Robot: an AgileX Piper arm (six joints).
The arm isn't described. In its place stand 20 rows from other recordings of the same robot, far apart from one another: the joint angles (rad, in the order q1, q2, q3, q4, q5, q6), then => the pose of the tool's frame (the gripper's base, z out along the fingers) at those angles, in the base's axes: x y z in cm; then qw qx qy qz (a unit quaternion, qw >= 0).
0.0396, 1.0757, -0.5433, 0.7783, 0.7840, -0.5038 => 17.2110, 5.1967, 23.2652, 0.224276, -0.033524, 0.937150, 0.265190
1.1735, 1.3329, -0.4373, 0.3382, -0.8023, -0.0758 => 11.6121, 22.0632, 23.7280, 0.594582, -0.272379, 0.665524, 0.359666
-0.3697, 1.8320, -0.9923, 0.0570, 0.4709, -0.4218 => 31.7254, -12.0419, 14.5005, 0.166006, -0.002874, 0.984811, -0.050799
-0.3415, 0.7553, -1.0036, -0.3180, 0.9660, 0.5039 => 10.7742, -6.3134, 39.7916, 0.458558, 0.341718, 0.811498, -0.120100
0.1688, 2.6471, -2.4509, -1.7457, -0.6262, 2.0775 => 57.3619, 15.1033, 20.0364, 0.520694, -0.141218, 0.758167, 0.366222
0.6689, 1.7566, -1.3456, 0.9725, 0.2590, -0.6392 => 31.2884, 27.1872, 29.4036, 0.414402, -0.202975, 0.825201, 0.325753
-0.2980, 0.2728, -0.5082, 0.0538, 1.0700, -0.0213 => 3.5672, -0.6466, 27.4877, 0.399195, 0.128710, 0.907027, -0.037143
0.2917, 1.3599, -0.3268, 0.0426, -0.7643, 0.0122 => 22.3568, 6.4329, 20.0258, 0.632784, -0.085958, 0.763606, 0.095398
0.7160, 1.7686, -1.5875, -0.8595, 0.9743, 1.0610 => 33.2684, 21.3848, 33.6960, 0.446836, 0.012245, 0.891647, -0.071782
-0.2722, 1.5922, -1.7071, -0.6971, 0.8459, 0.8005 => 33.0633, -13.7693, 43.7327, 0.491765, 0.353734, 0.767757, -0.208781
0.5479, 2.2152, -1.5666, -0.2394, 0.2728, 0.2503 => 41.7877, 24.8186, 14.3872, 0.357115, -0.231966, 0.901841, 0.073096
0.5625, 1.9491, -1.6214, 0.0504, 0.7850, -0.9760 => 36.7246, 23.5356, 25.5075, 0.267972, -0.660802, 0.700279, -0.033777
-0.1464, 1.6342, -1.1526, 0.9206, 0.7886, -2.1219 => 34.4432, 0.1149, 26.5611, 0.407873, -0.598164, 0.689811, -0.000156
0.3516, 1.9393, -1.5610, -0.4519, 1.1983, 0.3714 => 38.2739, 10.0981, 23.9078, 0.112005, -0.063333, 0.974449, -0.184098
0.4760, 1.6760, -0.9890, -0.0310, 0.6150, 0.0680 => 28.4443, 14.4810, 19.1117, 0.173498, -0.210014, 0.961472, 0.036927
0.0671, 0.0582, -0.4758, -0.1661, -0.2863, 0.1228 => -0.6956, 0.3791, 38.2894, 0.923762, -0.041346, 0.380035, 0.022979
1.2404, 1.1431, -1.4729, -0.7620, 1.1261, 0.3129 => 11.7954, 16.9106, 47.9158, 0.537131, -0.381888, 0.752070, 0.006532
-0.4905, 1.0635, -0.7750, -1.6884, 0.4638, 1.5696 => 18.1491, -14.2753, 34.8410, 0.554100, 0.278016, 0.697425, -0.359553
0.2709, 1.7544, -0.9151, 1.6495, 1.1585, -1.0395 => 28.4898, 16.5386, 21.8229, 0.123575, -0.087427, 0.776488, 0.611680
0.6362, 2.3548, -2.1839, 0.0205, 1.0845, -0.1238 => 41.2557, 30.6787, 21.2936, 0.190914, -0.360735, 0.910934, 0.060180
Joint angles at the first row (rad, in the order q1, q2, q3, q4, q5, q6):
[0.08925, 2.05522, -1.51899, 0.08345, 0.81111, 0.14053]
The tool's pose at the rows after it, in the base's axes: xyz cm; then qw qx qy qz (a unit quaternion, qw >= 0):
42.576, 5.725, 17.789, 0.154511, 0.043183, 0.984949, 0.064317
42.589, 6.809, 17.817, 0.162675, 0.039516, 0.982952, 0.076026
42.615, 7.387, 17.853, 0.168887, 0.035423, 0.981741, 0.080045
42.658, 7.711, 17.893, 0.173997, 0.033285, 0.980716, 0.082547
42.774, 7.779, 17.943, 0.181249, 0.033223, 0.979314, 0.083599
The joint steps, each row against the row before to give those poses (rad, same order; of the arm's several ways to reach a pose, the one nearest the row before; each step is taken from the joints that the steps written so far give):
[0.02826, -0.00002, 0.00892, 0.02430, -0.02320, 0.00110]
[0.02204, 0.00002, 0.00207, 0.02252, -0.02303, -0.00002]
[0.01265, 0.00001, 0.00054, 0.00570, -0.01499, 0.00002]
[0.00701, -0.00001, -0.00002, 0.00331, -0.01147, -0.00001]
[0.00141, -0.00001, 0.00002, 0.00029, -0.01506, 0.00022]

